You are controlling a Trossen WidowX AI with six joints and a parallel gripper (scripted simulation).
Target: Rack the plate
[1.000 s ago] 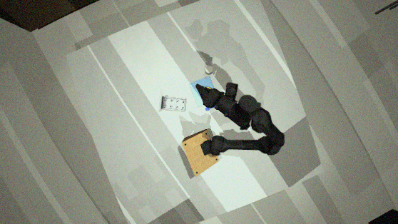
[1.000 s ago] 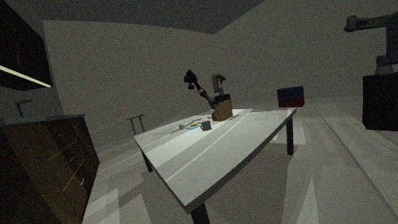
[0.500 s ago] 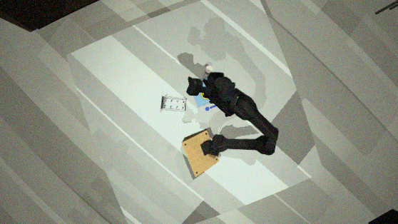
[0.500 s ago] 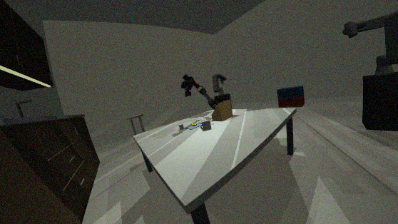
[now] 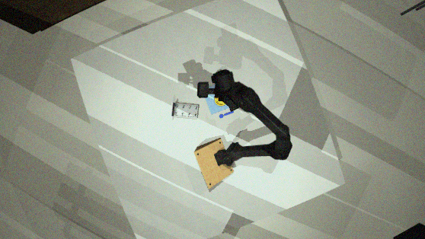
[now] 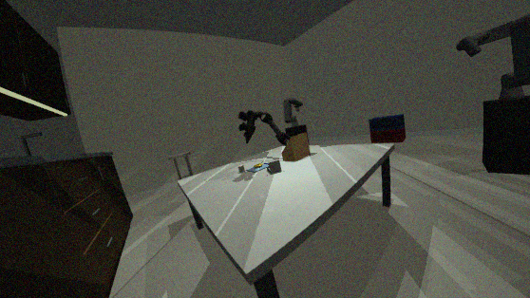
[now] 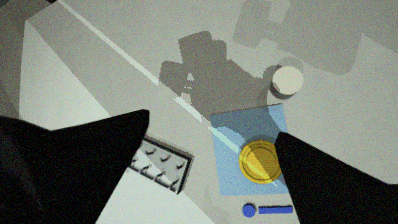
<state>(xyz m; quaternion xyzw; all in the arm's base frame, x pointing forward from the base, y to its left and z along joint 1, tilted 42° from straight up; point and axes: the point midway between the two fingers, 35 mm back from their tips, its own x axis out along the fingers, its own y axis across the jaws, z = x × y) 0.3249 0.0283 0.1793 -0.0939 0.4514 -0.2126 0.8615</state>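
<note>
My gripper tip is now 6 cm past the yellow plate, 2 cm to the left of it and 21 cm above it. Also, from my gripper tip: white cup: 6 cm ahead, 8 cm to the right, 20 cm below; then dish rack: 5 cm behind, 18 cm to the left, 20 cm below; then blue mat: 4 cm behind, 1 cm to the right, 22 cm below.
</note>
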